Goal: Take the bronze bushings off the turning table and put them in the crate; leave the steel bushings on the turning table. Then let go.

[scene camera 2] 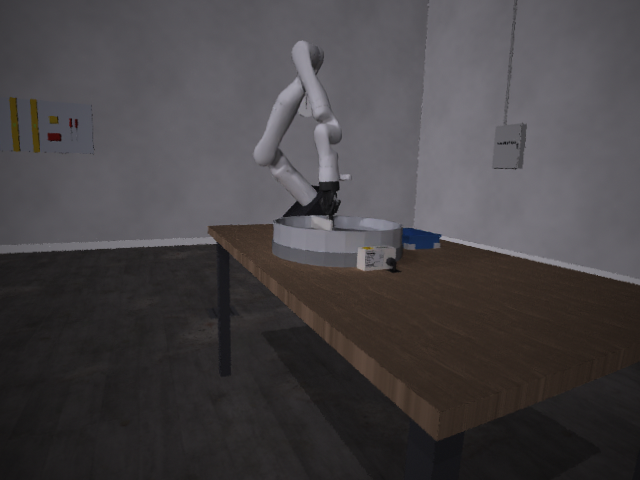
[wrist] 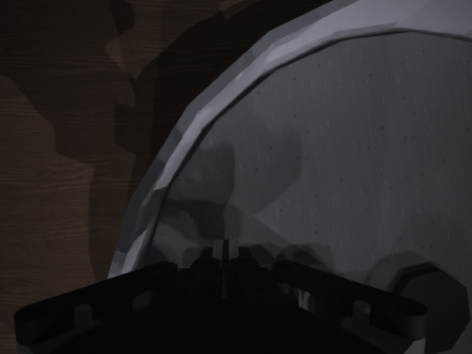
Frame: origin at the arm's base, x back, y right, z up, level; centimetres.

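Where they show: gripper, between the fingertips: (wrist: 226, 255); arm's base, origin of its link: (scene camera 2: 309, 198).
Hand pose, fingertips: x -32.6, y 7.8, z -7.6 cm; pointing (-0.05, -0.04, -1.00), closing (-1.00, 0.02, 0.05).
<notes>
Things, the pixels of their centre, and the offset from my fingertips. "spot": a spot on its surface instead.
- blue crate, middle of its body: (scene camera 2: 409, 238) dx -10.9, dy -29.6, dz -4.6 cm
- pale block, a spot on its surface: (scene camera 2: 321, 222) spot: dx -2.9, dy +5.2, dz +1.5 cm
- dark many-sided hub, middle of its body: (wrist: 428, 312) dx -14.4, dy +5.3, dz -1.4 cm
- white labelled box, a spot on its surface: (scene camera 2: 368, 259) spot: dx -39.5, dy +10.4, dz -3.9 cm
- black knob, a spot on its surface: (scene camera 2: 391, 261) spot: dx -41.2, dy +3.9, dz -4.6 cm
The turning table (scene camera 2: 337, 241) (wrist: 204, 117) is a round grey tray with a raised rim on the wooden table. My gripper (scene camera 2: 331, 215) (wrist: 226, 255) is shut, fingertips together with nothing between them, over the tray floor inside the rim. In the wrist view the tray floor around the fingertips lies in shadow, and the gripper body hides what is below them. No bronze or steel bushing can be made out in either view; in the scene view the rim hides the tray floor. The blue crate (scene camera 2: 421, 238) stands behind the turning table to the right, its inside not visible.
A pale block (scene camera 2: 321, 222) shows inside the rim beside the gripper. A dark many-sided hub (wrist: 437, 305) is at lower right in the wrist view. A white labelled box (scene camera 2: 368, 259) with a black knob (scene camera 2: 391, 261) stands in front of the turning table, near the rim.
</notes>
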